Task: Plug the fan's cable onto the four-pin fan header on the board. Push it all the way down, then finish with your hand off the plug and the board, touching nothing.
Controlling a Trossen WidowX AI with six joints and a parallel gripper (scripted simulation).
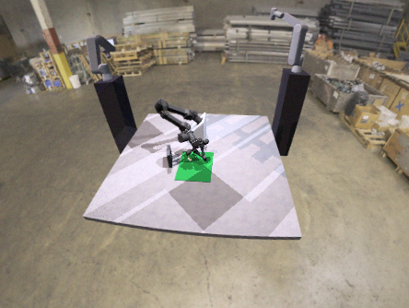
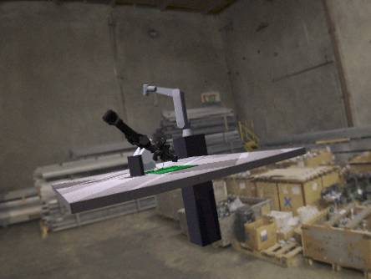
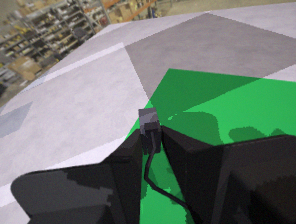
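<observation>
Right now my gripper tip is 8 cm above the green board, 6 cm to the left of it and 2 cm short of it. Round my gripper tip: dark grey plug (1 cm below); black fan (24 cm to the right, 1 cm below, 1 cm behind); white fan header (11 cm to the right, 6 cm below, 3 cm behind).
</observation>
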